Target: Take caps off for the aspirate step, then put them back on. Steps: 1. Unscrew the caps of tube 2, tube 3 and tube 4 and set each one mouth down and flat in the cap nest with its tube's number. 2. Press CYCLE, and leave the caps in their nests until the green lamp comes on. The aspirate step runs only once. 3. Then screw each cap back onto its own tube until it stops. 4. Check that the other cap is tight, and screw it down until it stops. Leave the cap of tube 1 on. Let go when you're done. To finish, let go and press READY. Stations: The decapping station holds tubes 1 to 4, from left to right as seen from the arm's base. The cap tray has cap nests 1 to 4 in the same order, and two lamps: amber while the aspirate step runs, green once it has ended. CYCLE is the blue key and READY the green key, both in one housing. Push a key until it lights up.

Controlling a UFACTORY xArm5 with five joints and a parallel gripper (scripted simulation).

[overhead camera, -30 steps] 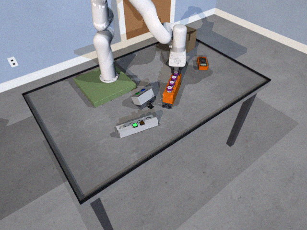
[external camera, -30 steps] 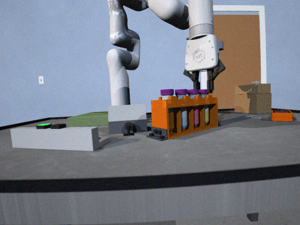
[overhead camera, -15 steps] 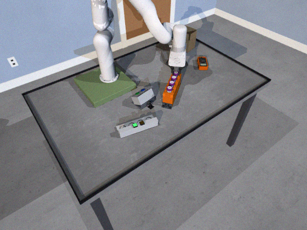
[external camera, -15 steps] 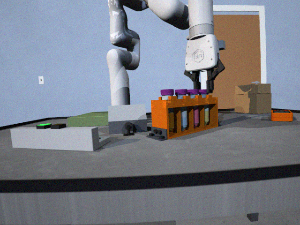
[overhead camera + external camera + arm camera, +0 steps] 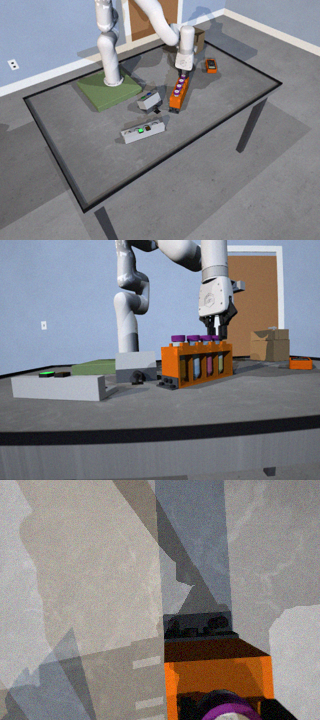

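My hand is 3 cm past the green READY key, 27 cm to the left of it and 6 cm above it. Also, from my hand: tube 3 cm ahead, 4 cm to the right, 8 cm below; grey key housing 1 cm behind, 25 cm to the right, 7 cm below; blue CYCLE key 4 cm behind, 23 cm to the right, 6 cm below.
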